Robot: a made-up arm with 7 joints. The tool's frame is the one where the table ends. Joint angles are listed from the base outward.
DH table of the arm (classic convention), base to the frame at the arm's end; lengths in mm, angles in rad. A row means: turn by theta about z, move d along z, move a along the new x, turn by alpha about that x. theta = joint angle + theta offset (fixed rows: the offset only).
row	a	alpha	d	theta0
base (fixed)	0	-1.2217	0	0
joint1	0	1.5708	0	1.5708
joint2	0	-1.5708	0	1.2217
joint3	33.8	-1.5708	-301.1	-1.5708
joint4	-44.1	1.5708	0	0
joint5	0	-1.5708	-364.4	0
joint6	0	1.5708	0	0
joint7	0	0	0	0
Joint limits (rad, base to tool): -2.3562..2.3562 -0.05..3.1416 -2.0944..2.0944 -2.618..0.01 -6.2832..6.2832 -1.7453..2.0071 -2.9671..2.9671
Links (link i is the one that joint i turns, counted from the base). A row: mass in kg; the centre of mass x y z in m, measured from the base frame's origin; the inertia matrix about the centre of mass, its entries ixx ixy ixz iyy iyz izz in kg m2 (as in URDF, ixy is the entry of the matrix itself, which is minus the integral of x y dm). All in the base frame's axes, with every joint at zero. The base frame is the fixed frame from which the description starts. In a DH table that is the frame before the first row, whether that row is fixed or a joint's. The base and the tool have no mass.
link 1: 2.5; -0.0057 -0.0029 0.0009; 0.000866 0 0 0.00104 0.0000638 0.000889
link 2: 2.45; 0.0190 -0.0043 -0.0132; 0.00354 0 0 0.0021 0 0.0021
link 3: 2.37; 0.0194 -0.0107 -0.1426; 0.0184 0 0.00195 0.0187 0 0.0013
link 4: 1.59; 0.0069 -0.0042 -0.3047; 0.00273 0 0 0.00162 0 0.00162
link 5: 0.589; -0.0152 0.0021 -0.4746; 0.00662 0 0 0.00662 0 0.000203
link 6: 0.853; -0.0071 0.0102 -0.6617; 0.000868 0 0 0.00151 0 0.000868
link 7: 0.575; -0.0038 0.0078 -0.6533; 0.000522 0 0 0.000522 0 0.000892
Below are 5 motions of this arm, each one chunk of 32 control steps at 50 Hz.
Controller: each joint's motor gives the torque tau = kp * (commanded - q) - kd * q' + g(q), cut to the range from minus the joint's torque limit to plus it. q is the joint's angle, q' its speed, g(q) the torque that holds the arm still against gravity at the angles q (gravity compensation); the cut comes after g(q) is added. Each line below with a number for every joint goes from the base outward.
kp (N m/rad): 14 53 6.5 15 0.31 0.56 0.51
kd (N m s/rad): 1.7 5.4 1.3 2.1 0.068 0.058 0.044
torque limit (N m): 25 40 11 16 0.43 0.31 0.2
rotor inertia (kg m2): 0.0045 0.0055 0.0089 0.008 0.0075 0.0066 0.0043
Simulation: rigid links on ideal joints. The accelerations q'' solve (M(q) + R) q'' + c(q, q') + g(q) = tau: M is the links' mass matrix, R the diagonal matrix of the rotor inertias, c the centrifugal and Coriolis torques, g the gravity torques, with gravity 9.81 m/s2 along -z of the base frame. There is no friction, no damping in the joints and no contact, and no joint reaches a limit. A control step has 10 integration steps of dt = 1/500 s. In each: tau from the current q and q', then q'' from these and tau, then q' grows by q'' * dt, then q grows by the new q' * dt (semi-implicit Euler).
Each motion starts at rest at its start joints. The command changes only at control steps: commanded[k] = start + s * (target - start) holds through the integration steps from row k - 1 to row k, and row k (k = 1, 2, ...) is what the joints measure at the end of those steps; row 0 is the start. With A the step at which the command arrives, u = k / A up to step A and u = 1 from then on. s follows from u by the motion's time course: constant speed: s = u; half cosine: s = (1 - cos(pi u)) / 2; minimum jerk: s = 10 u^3 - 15 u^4 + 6 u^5; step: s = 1 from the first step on.
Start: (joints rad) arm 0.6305 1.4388 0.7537 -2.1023 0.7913 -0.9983 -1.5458
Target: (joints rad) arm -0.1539 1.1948 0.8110 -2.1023 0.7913 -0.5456 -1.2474
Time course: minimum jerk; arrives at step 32
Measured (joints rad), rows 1 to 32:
1: 0.6305 1.4388 0.7537 -2.1023 0.7913 -0.9983 -1.5458
2: 0.6304 1.4388 0.7537 -2.1023 0.7913 -0.9983 -1.5458
3: 0.6301 1.4386 0.7535 -2.1023 0.7913 -0.9982 -1.5457
4: 0.6294 1.4383 0.7532 -2.1023 0.7913 -0.9980 -1.5455
5: 0.6278 1.4377 0.7526 -2.1022 0.7912 -0.9975 -1.5451
6: 0.6251 1.4365 0.7516 -2.1021 0.7912 -0.9966 -1.5444
7: 0.6209 1.4347 0.7500 -2.1020 0.7912 -0.9950 -1.5432
8: 0.6148 1.4320 0.7479 -2.1019 0.7912 -0.9927 -1.5414
9: 0.6065 1.4283 0.7452 -2.1017 0.7912 -0.9894 -1.5387
10: 0.5957 1.4235 0.7418 -2.1014 0.7913 -0.9849 -1.5351
11: 0.5822 1.4175 0.7380 -2.1011 0.7914 -0.9790 -1.5303
12: 0.5658 1.4102 0.7337 -2.1006 0.7917 -0.9714 -1.5243
13: 0.5466 1.4016 0.7291 -2.1001 0.7920 -0.9620 -1.5168
14: 0.5245 1.3917 0.7244 -2.0994 0.7925 -0.9507 -1.5079
15: 0.4997 1.3806 0.7196 -2.0986 0.7930 -0.9374 -1.4975
16: 0.4722 1.3685 0.7151 -2.0976 0.7937 -0.9221 -1.4857
17: 0.4423 1.3554 0.7109 -2.0965 0.7945 -0.9047 -1.4724
18: 0.4102 1.3416 0.7072 -2.0952 0.7954 -0.8854 -1.4578
19: 0.3762 1.3272 0.7042 -2.0938 0.7963 -0.8642 -1.4421
20: 0.3407 1.3126 0.7018 -2.0923 0.7973 -0.8414 -1.4253
21: 0.3039 1.2979 0.7002 -2.0907 0.7984 -0.8172 -1.4078
22: 0.2663 1.2834 0.6994 -2.0892 0.7995 -0.7920 -1.3897
23: 0.2282 1.2694 0.6994 -2.0876 0.8006 -0.7659 -1.3714
24: 0.1900 1.2560 0.7002 -2.0862 0.8018 -0.7394 -1.3531
25: 0.1522 1.2436 0.7018 -2.0850 0.8030 -0.7128 -1.3351
26: 0.1151 1.2323 0.7041 -2.0841 0.8043 -0.6866 -1.3177
27: 0.0791 1.2223 0.7072 -2.0835 0.8056 -0.6611 -1.3011
28: 0.0447 1.2137 0.7110 -2.0833 0.8070 -0.6366 -1.2855
29: 0.0121 1.2066 0.7154 -2.0835 0.8085 -0.6136 -1.2713
30: -0.0183 1.2010 0.7204 -2.0841 0.8100 -0.5922 -1.2586
31: -0.0463 1.1970 0.7261 -2.0852 0.8115 -0.5728 -1.2474
32: -0.0718 1.1944 0.7323 -2.0868 0.8130 -0.5555 -1.2380

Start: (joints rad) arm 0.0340 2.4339 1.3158 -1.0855 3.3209 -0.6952 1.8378
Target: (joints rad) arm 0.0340 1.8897 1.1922 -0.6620 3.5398 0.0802 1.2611
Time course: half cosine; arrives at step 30
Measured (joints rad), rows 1 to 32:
1: 0.0340 2.4339 1.3158 -1.0855 3.3209 -0.6952 1.8378
2: 0.0340 2.4337 1.3159 -1.0856 3.3210 -0.6951 1.8376
3: 0.0340 2.4333 1.3160 -1.0859 3.3212 -0.6947 1.8371
4: 0.0341 2.4324 1.3163 -1.0864 3.3217 -0.6940 1.8359
5: 0.0341 2.4309 1.3167 -1.0871 3.3225 -0.6925 1.8339
6: 0.0341 2.4285 1.3173 -1.0880 3.3240 -0.6901 1.8307
7: 0.0340 2.4251 1.3179 -1.0889 3.3262 -0.6864 1.8259
8: 0.0339 2.4204 1.3187 -1.0897 3.3292 -0.6810 1.8193
9: 0.0338 2.4144 1.3195 -1.0902 3.3333 -0.6738 1.8107
10: 0.0335 2.4069 1.3203 -1.0903 3.3385 -0.6643 1.7998
11: 0.0331 2.3976 1.3210 -1.0896 3.3450 -0.6523 1.7865
12: 0.0325 2.3867 1.3217 -1.0880 3.3527 -0.6376 1.7707
13: 0.0318 2.3739 1.3222 -1.0851 3.3617 -0.6201 1.7524
14: 0.0308 2.3593 1.3224 -1.0809 3.3719 -0.5996 1.7316
15: 0.0297 2.3428 1.3224 -1.0750 3.3833 -0.5761 1.7085
16: 0.0283 2.3245 1.3222 -1.0672 3.3958 -0.5497 1.6832
17: 0.0267 2.3044 1.3216 -1.0575 3.4091 -0.5203 1.6561
18: 0.0248 2.2827 1.3206 -1.0456 3.4232 -0.4882 1.6273
19: 0.0227 2.2595 1.3193 -1.0315 3.4379 -0.4536 1.5972
20: 0.0203 2.2350 1.3177 -1.0152 3.4528 -0.4166 1.5661
21: 0.0178 2.2092 1.3158 -0.9966 3.4678 -0.3777 1.5346
22: 0.0151 2.1825 1.3136 -0.9759 3.4827 -0.3371 1.5028
23: 0.0123 2.1550 1.3111 -0.9533 3.4971 -0.2952 1.4713
24: 0.0096 2.1270 1.3085 -0.9288 3.5109 -0.2524 1.4403
25: 0.0069 2.0987 1.3056 -0.9027 3.5238 -0.2090 1.4103
26: 0.0045 2.0705 1.3025 -0.8752 3.5355 -0.1655 1.3817
27: 0.0026 2.0425 1.2992 -0.8468 3.5459 -0.1223 1.3546
28: 0.0012 2.0151 1.2957 -0.8176 3.5548 -0.0799 1.3295
29: 0.0007 1.9885 1.2918 -0.7881 3.5619 -0.0388 1.3066
30: 0.0012 1.9631 1.2873 -0.7586 3.5671 0.0005 1.2861
31: 0.0028 1.9390 1.2820 -0.7294 3.5703 0.0376 1.2682
32: 0.0058 1.9166 1.2758 -0.7012 3.5714 0.0720 1.2530

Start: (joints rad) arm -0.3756 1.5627 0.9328 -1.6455 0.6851 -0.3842 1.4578
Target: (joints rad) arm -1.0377 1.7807 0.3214 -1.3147 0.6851 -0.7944 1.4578
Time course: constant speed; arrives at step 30
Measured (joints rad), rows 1 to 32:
1: -0.3770 1.5629 0.9317 -1.6449 0.6850 -0.3843 1.4578
2: -0.3807 1.5636 0.9287 -1.6429 0.6847 -0.3846 1.4576
3: -0.3870 1.5650 0.9236 -1.6395 0.6844 -0.3855 1.4574
4: -0.3956 1.5671 0.9165 -1.6347 0.6840 -0.3873 1.4572
5: -0.4063 1.5700 0.9075 -1.6286 0.6837 -0.3900 1.4570
6: -0.4187 1.5737 0.8970 -1.6213 0.6835 -0.3940 1.4567
7: -0.4327 1.5780 0.8851 -1.6132 0.6835 -0.3994 1.4566
8: -0.4479 1.5830 0.8719 -1.6044 0.6836 -0.4061 1.4565
9: -0.4643 1.5885 0.8577 -1.5950 0.6839 -0.4142 1.4565
10: -0.4817 1.5944 0.8427 -1.5853 0.6845 -0.4238 1.4566
11: -0.4999 1.6008 0.8268 -1.5754 0.6852 -0.4347 1.4568
12: -0.5187 1.6075 0.8103 -1.5654 0.6861 -0.4469 1.4571
13: -0.5382 1.6145 0.7932 -1.5553 0.6872 -0.4602 1.4575
14: -0.5582 1.6217 0.7756 -1.5453 0.6884 -0.4746 1.4580
15: -0.5786 1.6291 0.7577 -1.5353 0.6898 -0.4899 1.4585
16: -0.5994 1.6366 0.7394 -1.5254 0.6912 -0.5059 1.4591
17: -0.6205 1.6442 0.7208 -1.5156 0.6926 -0.5226 1.4597
18: -0.6418 1.6519 0.7020 -1.5059 0.6941 -0.5397 1.4604
19: -0.6634 1.6597 0.6831 -1.4963 0.6956 -0.5572 1.4611
20: -0.6851 1.6675 0.6640 -1.4868 0.6970 -0.5749 1.4617
21: -0.7070 1.6754 0.6448 -1.4774 0.6984 -0.5926 1.4624
22: -0.7291 1.6832 0.6256 -1.4680 0.6998 -0.6103 1.4630
23: -0.7512 1.6910 0.6063 -1.4586 0.7010 -0.6279 1.4635
24: -0.7734 1.6989 0.5869 -1.4492 0.7022 -0.6453 1.4640
25: -0.7957 1.7067 0.5676 -1.4398 0.7032 -0.6625 1.4645
26: -0.8181 1.7144 0.5483 -1.4304 0.7042 -0.6793 1.4649
27: -0.8405 1.7222 0.5289 -1.4209 0.7050 -0.6958 1.4652
28: -0.8629 1.7299 0.5096 -1.4114 0.7057 -0.7120 1.4655
29: -0.8853 1.7375 0.4904 -1.4017 0.7062 -0.7277 1.4657
30: -0.9077 1.7452 0.4711 -1.3920 0.7066 -0.7431 1.4658
31: -0.9282 1.7525 0.4539 -1.3829 0.7069 -0.7580 1.4659
32: -0.9461 1.7592 0.4396 -1.3747 0.7070 -0.7721 1.4659

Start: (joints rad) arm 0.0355 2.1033 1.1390 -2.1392 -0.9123 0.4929 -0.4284
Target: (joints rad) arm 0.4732 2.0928 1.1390 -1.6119 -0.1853 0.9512 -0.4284
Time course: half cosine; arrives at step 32
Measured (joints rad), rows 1 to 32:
1: 0.0356 2.1033 1.1391 -2.1392 -0.9123 0.4929 -0.4284
2: 0.0359 2.1033 1.1393 -2.1390 -0.9122 0.4930 -0.4284
3: 0.0366 2.1034 1.1400 -2.1387 -0.9120 0.4932 -0.4283
4: 0.0378 2.1036 1.1410 -2.1379 -0.9114 0.4937 -0.4282
5: 0.0398 2.1038 1.1426 -2.1366 -0.9105 0.4946 -0.4281
6: 0.0425 2.1042 1.1448 -2.1345 -0.9089 0.4961 -0.4278
7: 0.0462 2.1047 1.1475 -2.1314 -0.9064 0.4984 -0.4274
8: 0.0510 2.1053 1.1508 -2.1272 -0.9030 0.5017 -0.4269
9: 0.0567 2.1060 1.1546 -2.1217 -0.8984 0.5062 -0.4264
10: 0.0636 2.1069 1.1589 -2.1149 -0.8924 0.5120 -0.4257
11: 0.0716 2.1078 1.1637 -2.1065 -0.8849 0.5193 -0.4249
12: 0.0808 2.1088 1.1688 -2.0965 -0.8757 0.5282 -0.4240
13: 0.0911 2.1098 1.1742 -2.0849 -0.8647 0.5388 -0.4230
14: 0.1024 2.1108 1.1798 -2.0716 -0.8519 0.5512 -0.4221
15: 0.1148 2.1118 1.1856 -2.0567 -0.8371 0.5654 -0.4210
16: 0.1282 2.1127 1.1913 -2.0401 -0.8203 0.5814 -0.4200
17: 0.1425 2.1136 1.1970 -2.0220 -0.8014 0.5992 -0.4190
18: 0.1576 2.1143 1.2025 -2.0025 -0.7806 0.6186 -0.4181
19: 0.1734 2.1149 1.2077 -1.9817 -0.7579 0.6396 -0.4172
20: 0.1898 2.1154 1.2126 -1.9597 -0.7334 0.6619 -0.4163
21: 0.2067 2.1157 1.2171 -1.9368 -0.7071 0.6855 -0.4156
22: 0.2239 2.1157 1.2210 -1.9130 -0.6792 0.7100 -0.4150
23: 0.2414 2.1156 1.2242 -1.8888 -0.6500 0.7354 -0.4144
24: 0.2589 2.1153 1.2268 -1.8641 -0.6195 0.7612 -0.4141
25: 0.2765 2.1147 1.2286 -1.8394 -0.5881 0.7874 -0.4138
26: 0.2938 2.1138 1.2295 -1.8149 -0.5559 0.8135 -0.4138
27: 0.3109 2.1127 1.2295 -1.7907 -0.5232 0.8393 -0.4139
28: 0.3275 2.1113 1.2285 -1.7672 -0.4904 0.8645 -0.4141
29: 0.3436 2.1096 1.2265 -1.7446 -0.4577 0.8889 -0.4146
30: 0.3591 2.1076 1.2235 -1.7230 -0.4253 0.9121 -0.4152
31: 0.3737 2.1054 1.2193 -1.7028 -0.3937 0.9338 -0.4160
32: 0.3874 2.1029 1.2141 -1.6840 -0.3630 0.9539 -0.4170

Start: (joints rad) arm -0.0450 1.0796 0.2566 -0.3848 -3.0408 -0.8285 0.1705
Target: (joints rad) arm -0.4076 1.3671 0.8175 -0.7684 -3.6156 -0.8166 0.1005
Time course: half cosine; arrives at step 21
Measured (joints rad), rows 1 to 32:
1: -0.0450 1.0796 0.2567 -0.3848 -3.0409 -0.8285 0.1705
2: -0.0449 1.0796 0.2570 -0.3850 -3.0412 -0.8285 0.1704
3: -0.0448 1.0798 0.2578 -0.3856 -3.0420 -0.8283 0.1702
4: -0.0447 1.0802 0.2594 -0.3866 -3.0438 -0.8281 0.1699
5: -0.0445 1.0810 0.2620 -0.3884 -3.0469 -0.8276 0.1692
6: -0.0445 1.0824 0.2657 -0.3910 -3.0518 -0.8268 0.1683
7: -0.0446 1.0846 0.2709 -0.3945 -3.0590 -0.8256 0.1668
8: -0.0450 1.0878 0.2778 -0.3992 -3.0688 -0.8240 0.1649
9: -0.0459 1.0921 0.2864 -0.4050 -3.0815 -0.8219 0.1623
10: -0.0476 1.0978 0.2969 -0.4120 -3.0975 -0.8193 0.1592
11: -0.0501 1.1049 0.3093 -0.4201 -3.1167 -0.8161 0.1554
12: -0.0538 1.1135 0.3237 -0.4295 -3.1394 -0.8125 0.1510
13: -0.0590 1.1237 0.3400 -0.4401 -3.1653 -0.8084 0.1460
14: -0.0657 1.1354 0.3582 -0.4518 -3.1944 -0.8039 0.1404
15: -0.0744 1.1486 0.3781 -0.4646 -3.2263 -0.7992 0.1345
16: -0.0853 1.1630 0.3997 -0.4785 -3.2606 -0.7943 0.1283
17: -0.0985 1.1785 0.4225 -0.4935 -3.2969 -0.7895 0.1220
18: -0.1143 1.1950 0.4464 -0.5094 -3.3346 -0.7849 0.1157
19: -0.1328 1.2119 0.4709 -0.5264 -3.3729 -0.7807 0.1096
20: -0.1539 1.2292 0.4956 -0.5445 -3.4111 -0.7770 0.1040
21: -0.1777 1.2464 0.5200 -0.5635 -3.4486 -0.7742 0.0990
22: -0.2040 1.2633 0.5438 -0.5836 -3.4844 -0.7724 0.0948
23: -0.2324 1.2795 0.5663 -0.6047 -3.5179 -0.7717 0.0915
24: -0.2624 1.2950 0.5874 -0.6268 -3.5485 -0.7724 0.0895
25: -0.2935 1.3095 0.6069 -0.6497 -3.5756 -0.7745 0.0886
26: -0.3251 1.3231 0.6245 -0.6732 -3.5990 -0.7780 0.0890
27: -0.3565 1.3358 0.6402 -0.6972 -3.6184 -0.7830 0.0907
28: -0.3870 1.3476 0.6544 -0.7212 -3.6335 -0.7894 0.0935
29: -0.4159 1.3587 0.6671 -0.7449 -3.6444 -0.7971 0.0973
30: -0.4426 1.3690 0.6787 -0.7680 -3.6512 -0.8058 0.1020
31: -0.4667 1.3787 0.6895 -0.7901 -3.6541 -0.8153 0.1072
32: -0.4879 1.3877 0.7001 -0.8109 -3.6532 -0.8255 0.1128

